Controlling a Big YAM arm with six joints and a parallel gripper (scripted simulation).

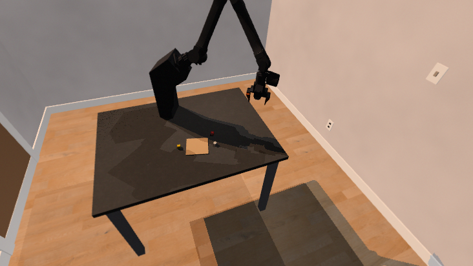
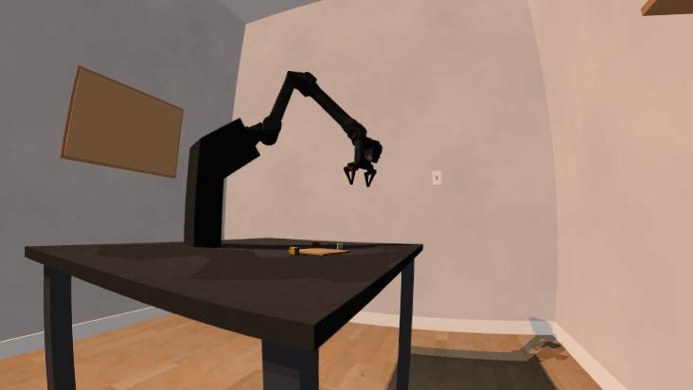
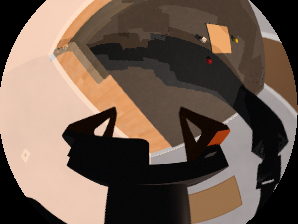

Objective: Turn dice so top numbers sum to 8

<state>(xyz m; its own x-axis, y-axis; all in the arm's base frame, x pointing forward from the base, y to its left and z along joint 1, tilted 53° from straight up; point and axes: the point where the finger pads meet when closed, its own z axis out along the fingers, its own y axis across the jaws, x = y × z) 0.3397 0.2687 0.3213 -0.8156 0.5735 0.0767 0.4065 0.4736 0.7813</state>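
My hand is 5 cm short of the white die, 28 cm to the left of it and 26 cm above it. The rest, counted from my hand: yellow die (3 cm ahead, 51 cm to the right, 26 cm below); then tan mat (4 cm ahead, 39 cm to the right, 26 cm below); then red die (5 cm behind, 28 cm to the right, 26 cm below).
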